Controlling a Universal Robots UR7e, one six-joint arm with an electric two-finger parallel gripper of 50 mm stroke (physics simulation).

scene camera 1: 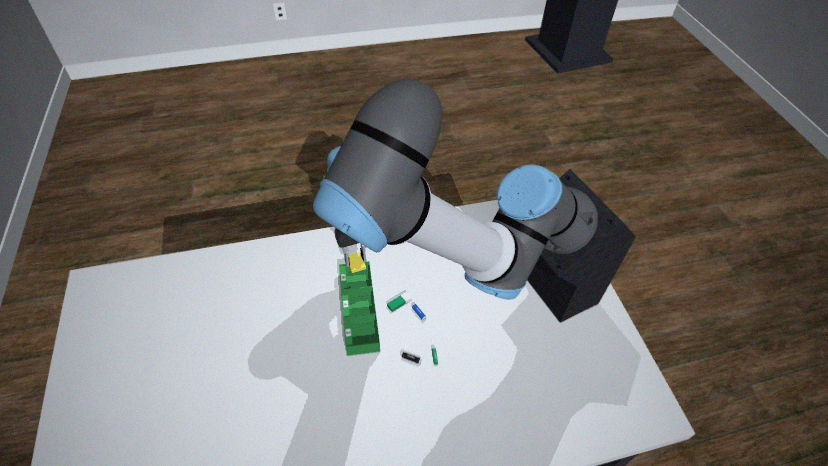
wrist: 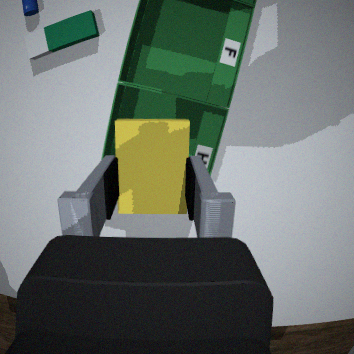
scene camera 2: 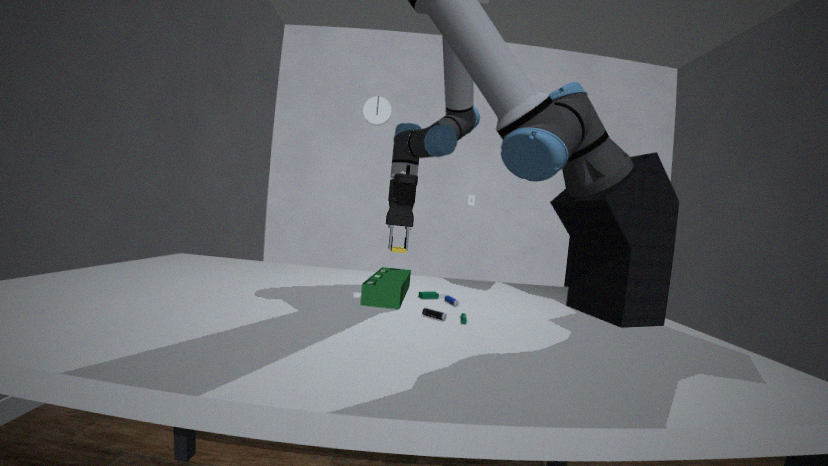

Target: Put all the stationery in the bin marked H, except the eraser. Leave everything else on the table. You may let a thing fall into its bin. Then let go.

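Where they show: gripper, fingertip midpoint: (scene camera 1: 355, 261) (wrist: 151, 174) (scene camera 2: 397, 249); arm's base, origin of the base link: (scene camera 1: 564, 221) (scene camera 2: 599, 178).
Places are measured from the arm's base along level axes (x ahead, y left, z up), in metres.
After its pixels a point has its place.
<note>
My gripper (scene camera 1: 355, 260) @[x 0.437, y -0.215, z -0.220 m] (scene camera 2: 398, 247) @[x 0.437, y -0.215, z -0.220 m] (wrist: 151, 174) @[x 0.437, y -0.215, z -0.220 m] is shut on a flat yellow pad (scene camera 1: 356, 263) @[x 0.437, y -0.203, z -0.214 m] (scene camera 2: 399, 250) @[x 0.435, y -0.185, z -0.219 m] (wrist: 152, 170) @[x 0.437, y -0.211, z -0.214 m], which looks like a sticky-note pad. It holds the pad level, above the bin marked H (scene camera 1: 361, 279) @[x 0.424, y -0.221, z -0.318 m] (wrist: 212, 126) @[x 0.480, y -0.196, z -0.283 m], the end compartment farthest back in the green bin row. In the wrist view the pad covers part of that bin, so its floor is partly hidden. The eraser, a block with a green sleeve (scene camera 1: 396, 303) @[x 0.361, y -0.111, z -0.312 m] (scene camera 2: 428, 295) @[x 0.363, y -0.102, z -0.316 m] (wrist: 70, 32) @[x 0.361, y -0.118, z -0.312 m] and a white end, lies on the table beside the bin row.
Bin F (scene camera 1: 359, 302) @[x 0.451, y -0.152, z -0.318 m] (wrist: 172, 30) @[x 0.448, y -0.117, z -0.318 m] adjoins H, and bin E (scene camera 1: 361, 324) @[x 0.466, y -0.086, z -0.318 m] is at the other end. A blue battery (scene camera 1: 418, 311) @[x 0.315, y -0.068, z -0.312 m] (scene camera 2: 451, 300) @[x 0.316, y -0.057, z -0.315 m] (wrist: 30, 6) @[x 0.320, y -0.088, z -0.312 m] lies near the eraser. A black battery (scene camera 1: 410, 357) @[x 0.381, y 0.048, z -0.312 m] (scene camera 2: 433, 314) @[x 0.381, y 0.054, z -0.317 m] and a small green battery (scene camera 1: 434, 355) @[x 0.322, y 0.062, z -0.316 m] (scene camera 2: 463, 318) @[x 0.327, y 0.078, z -0.315 m] lie farther off.
</note>
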